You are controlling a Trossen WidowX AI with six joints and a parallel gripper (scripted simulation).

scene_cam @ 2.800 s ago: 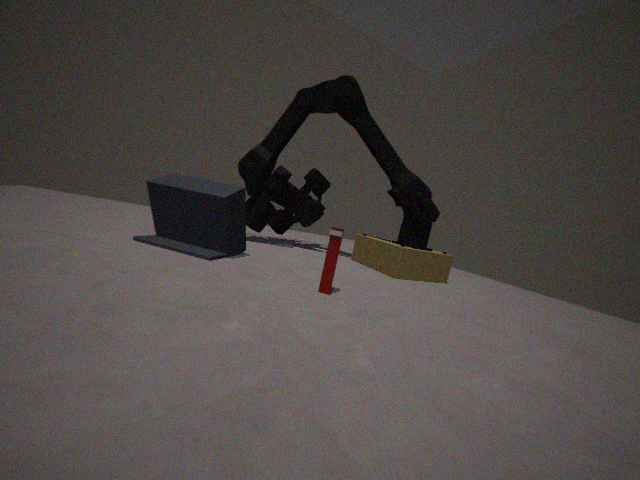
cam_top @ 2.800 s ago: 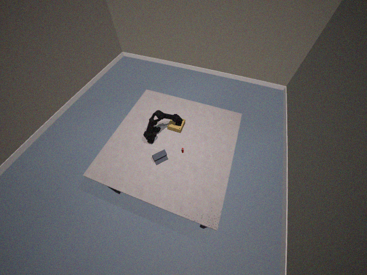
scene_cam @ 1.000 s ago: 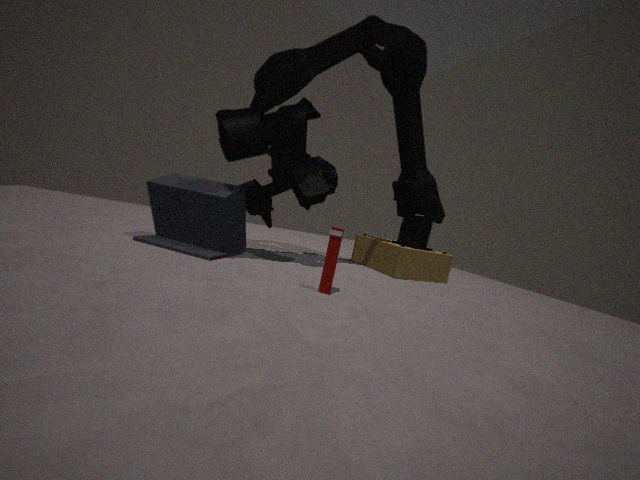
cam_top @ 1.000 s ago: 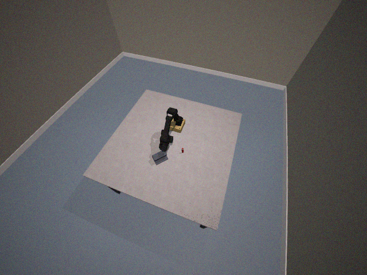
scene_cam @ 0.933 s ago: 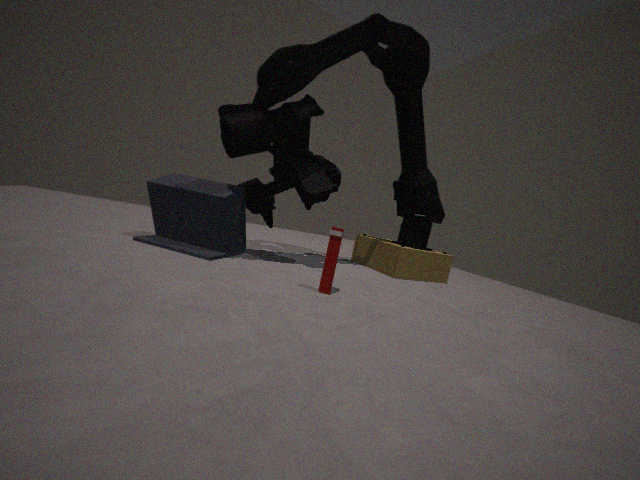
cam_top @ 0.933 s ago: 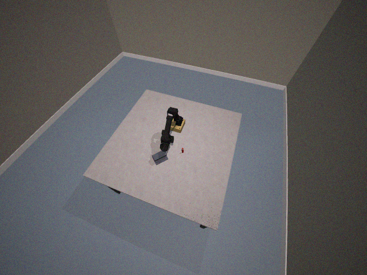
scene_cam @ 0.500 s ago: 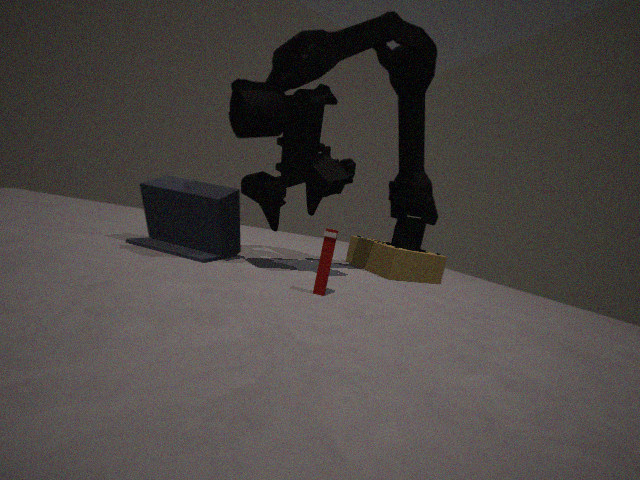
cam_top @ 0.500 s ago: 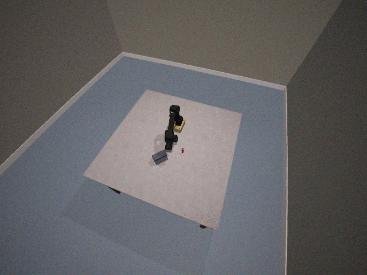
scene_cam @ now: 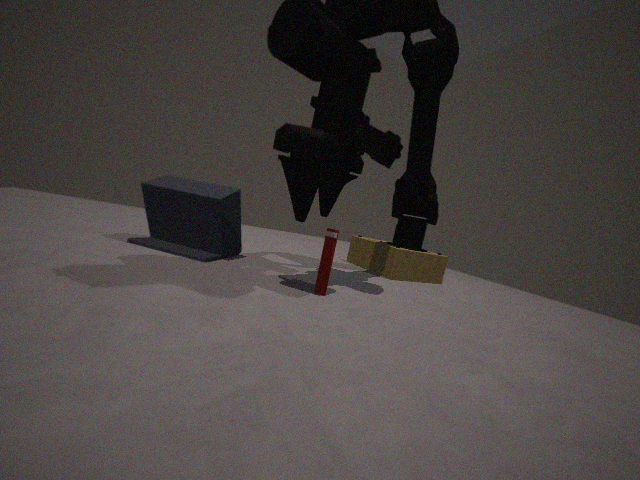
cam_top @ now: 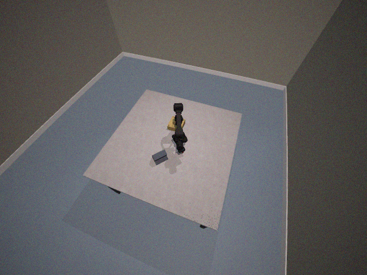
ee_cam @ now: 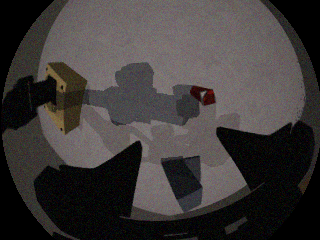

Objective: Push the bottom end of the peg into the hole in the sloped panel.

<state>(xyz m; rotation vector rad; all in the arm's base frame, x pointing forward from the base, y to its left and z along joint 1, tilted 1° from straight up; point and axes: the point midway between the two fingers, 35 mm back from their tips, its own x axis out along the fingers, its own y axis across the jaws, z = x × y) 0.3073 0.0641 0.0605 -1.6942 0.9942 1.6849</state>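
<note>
Right now the red peg is 50 mm to the left of my gripper tip, 30 mm below it and 10 mm ahead of it. The rest, counted from my gripper tip: grey-blue sloped panel 160 mm to the right, 110 mm ahead, 40 mm below.
</note>
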